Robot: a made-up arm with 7 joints. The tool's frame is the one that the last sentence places.
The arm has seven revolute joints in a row. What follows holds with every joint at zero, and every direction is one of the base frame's.
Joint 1 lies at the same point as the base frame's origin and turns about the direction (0, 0.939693, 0.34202), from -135.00 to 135.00 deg.
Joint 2 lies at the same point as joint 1 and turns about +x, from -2.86 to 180.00 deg.
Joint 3 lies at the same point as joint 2 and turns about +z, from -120.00 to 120.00 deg.
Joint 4 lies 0.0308 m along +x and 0.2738 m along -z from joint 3 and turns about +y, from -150.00 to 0.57 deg.
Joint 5 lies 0.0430 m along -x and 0.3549 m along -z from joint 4 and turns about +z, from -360.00 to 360.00 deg.
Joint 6 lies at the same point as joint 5 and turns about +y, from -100.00 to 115.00 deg.
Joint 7 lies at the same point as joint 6 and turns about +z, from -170.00 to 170.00 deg.
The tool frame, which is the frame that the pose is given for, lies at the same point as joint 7; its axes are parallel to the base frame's.
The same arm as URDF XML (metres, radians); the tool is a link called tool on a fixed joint. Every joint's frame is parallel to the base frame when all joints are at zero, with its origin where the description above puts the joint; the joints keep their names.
<robot name="arm">
<joint name="tool_fixed" type="fixed"><parent link="link7"/><child link="tool"/><origin xyz="0 0 0" rpy="0 0 0"/></joint>
<joint name="joint 7" type="revolute"><parent link="link6"/><child link="link7"/><origin xyz="0 0 0" rpy="0 0 0"/><axis xyz="0 0 1"/><limit lower="-2.9671" upper="2.9671"/></joint>
<joint name="joint 6" type="revolute"><parent link="link5"/><child link="link6"/><origin xyz="0 0 0" rpy="0 0 0"/><axis xyz="0 1 0"/><limit lower="-1.7453" upper="2.0071"/></joint>
<joint name="joint 5" type="revolute"><parent link="link4"/><child link="link5"/><origin xyz="-0.043 0 -0.3549" rpy="0 0 0"/><axis xyz="0 0 1"/><limit lower="-6.2832" upper="6.2832"/></joint>
<joint name="joint 4" type="revolute"><parent link="link3"/><child link="link4"/><origin xyz="0.0308 0 -0.2738" rpy="0 0 0"/><axis xyz="0 1 0"/><limit lower="-2.618" upper="0.0099"/></joint>
<joint name="joint 3" type="revolute"><parent link="link2"/><child link="link3"/><origin xyz="0 0 0" rpy="0 0 0"/><axis xyz="0 0 1"/><limit lower="-2.0944" upper="2.0944"/></joint>
<joint name="joint 2" type="revolute"><parent link="link1"/><child link="link2"/><origin xyz="0 0 0" rpy="0 0 0"/><axis xyz="1 0 0"/><limit lower="-0.0499" upper="3.1416"/></joint>
<joint name="joint 1" type="revolute"><parent link="base_link"/><child link="link1"/><origin xyz="0 0 0" rpy="0 0 0"/><axis xyz="0 0.9397 0.342"/><limit lower="-2.3562" upper="2.3562"/></joint>
<link name="base_link"/>
<link name="link1"/>
<link name="link2"/>
<link name="link3"/>
<link name="link4"/>
<link name="link5"/>
<link name="link6"/>
<link name="link7"/>
<link name="tool"/>
</robot>

